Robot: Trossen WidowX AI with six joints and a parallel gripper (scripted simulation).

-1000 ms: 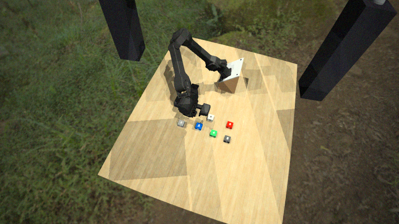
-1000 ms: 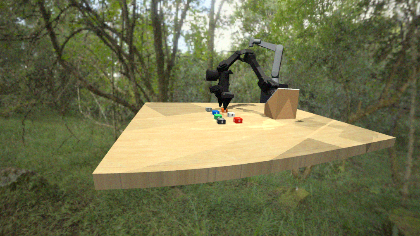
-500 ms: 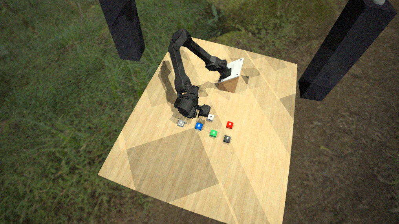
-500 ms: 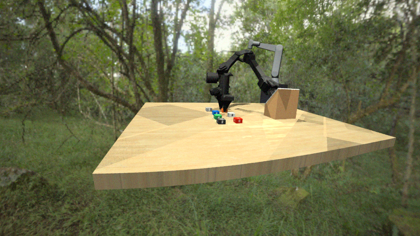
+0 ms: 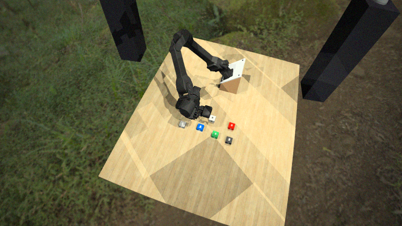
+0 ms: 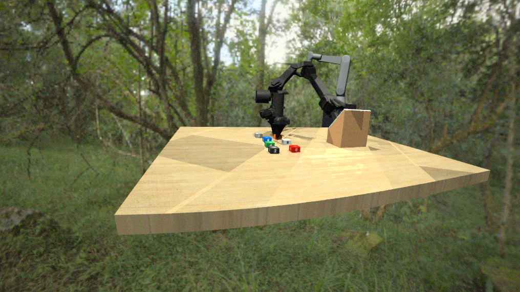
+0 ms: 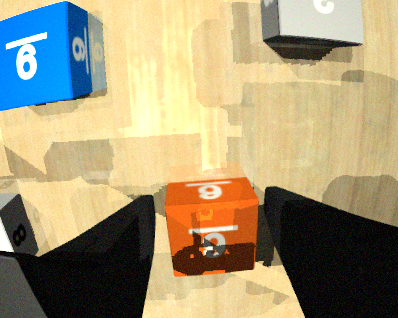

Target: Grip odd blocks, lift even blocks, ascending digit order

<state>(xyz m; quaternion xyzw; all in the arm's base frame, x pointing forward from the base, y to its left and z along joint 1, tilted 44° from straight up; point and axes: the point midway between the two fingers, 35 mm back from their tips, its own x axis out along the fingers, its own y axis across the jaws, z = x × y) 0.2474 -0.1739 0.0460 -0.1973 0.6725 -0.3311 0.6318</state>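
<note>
Now: the orange block 10 mm behind my gripper tip. Also, from my gripper tip: blue block 70 mm ahead, 50 mm to the left; then white block 100 mm to the left; then grey block 70 mm ahead, 50 mm to the right.
</note>
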